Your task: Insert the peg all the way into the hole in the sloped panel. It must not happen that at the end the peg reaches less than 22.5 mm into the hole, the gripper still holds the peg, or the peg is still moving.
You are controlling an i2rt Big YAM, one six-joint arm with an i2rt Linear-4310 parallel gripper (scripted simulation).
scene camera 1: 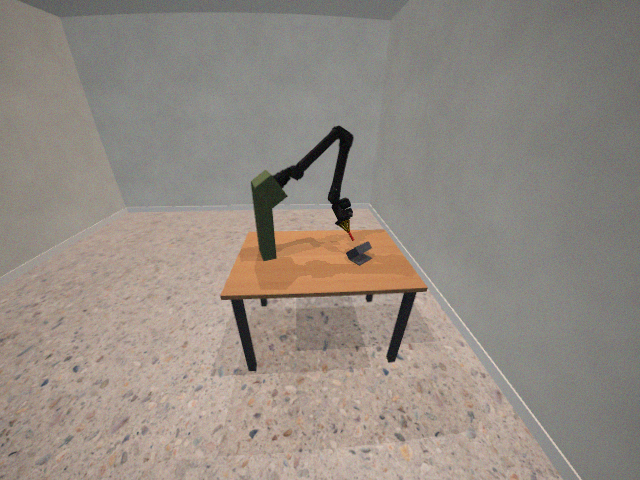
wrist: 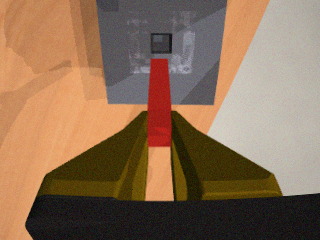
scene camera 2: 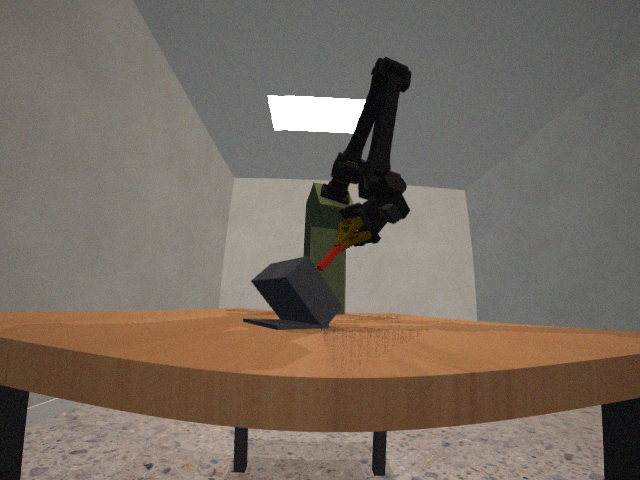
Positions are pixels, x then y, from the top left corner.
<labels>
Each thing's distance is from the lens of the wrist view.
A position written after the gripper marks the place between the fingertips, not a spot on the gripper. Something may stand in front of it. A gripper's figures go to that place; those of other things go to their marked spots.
gripper [wrist: 159, 121]: 13 cm
peg [wrist: 159, 127]: 12 cm
</labels>
